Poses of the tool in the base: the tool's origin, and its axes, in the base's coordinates. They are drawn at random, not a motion.
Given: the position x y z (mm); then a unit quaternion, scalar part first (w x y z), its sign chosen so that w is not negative.
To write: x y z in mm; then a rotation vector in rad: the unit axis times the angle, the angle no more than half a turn. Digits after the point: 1 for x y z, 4 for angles.
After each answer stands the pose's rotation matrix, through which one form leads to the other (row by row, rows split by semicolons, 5 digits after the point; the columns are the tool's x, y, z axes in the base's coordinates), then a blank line. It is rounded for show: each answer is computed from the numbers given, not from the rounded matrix.
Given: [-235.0 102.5 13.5 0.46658 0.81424 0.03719 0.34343]
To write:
[-235.0 102.5 13.5 1.9984 0.0913 0.8429]
0.76135 -0.25991 0.59397; 0.38103 -0.56184 -0.73426; 0.52456 0.78535 -0.32873

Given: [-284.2 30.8 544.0 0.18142 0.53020 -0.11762 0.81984]
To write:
[-284.2 30.8 544.0 1.4971 -0.3321 2.3149]
-0.37195 -0.42220 0.82668; 0.17275 -0.90650 -0.38524; 0.91204 -0.00048 0.41011

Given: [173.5 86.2 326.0 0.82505 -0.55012 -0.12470 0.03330]
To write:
[173.5 86.2 326.0 -1.1693 -0.2650 0.0708]
0.96668 0.08225 -0.24241; 0.19215 0.39252 0.89945; 0.16913 -0.91606 0.36363

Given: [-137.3 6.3 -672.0 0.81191 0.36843 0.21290 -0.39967]
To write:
[-137.3 6.3 -672.0 0.7868 0.4547 -0.8536]
0.58988 0.80587 0.05121; -0.49211 0.40905 -0.76844; -0.64021 0.42808 0.63787

